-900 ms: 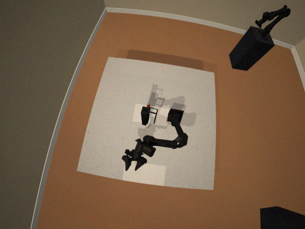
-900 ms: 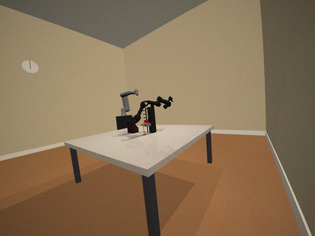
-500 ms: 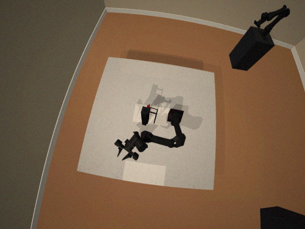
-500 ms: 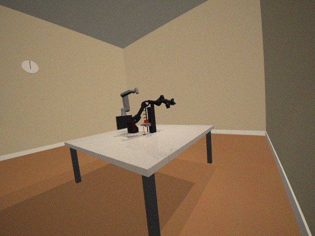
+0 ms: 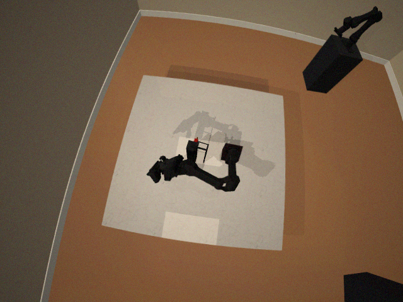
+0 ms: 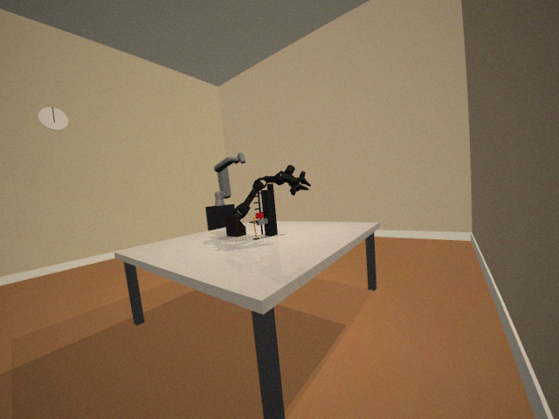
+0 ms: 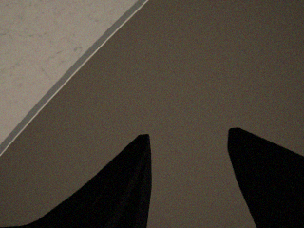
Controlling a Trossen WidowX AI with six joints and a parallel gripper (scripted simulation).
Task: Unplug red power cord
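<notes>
My gripper tip is now 250 mm past the red plug, 240 mm to the left of it and 140 mm above it.
</notes>
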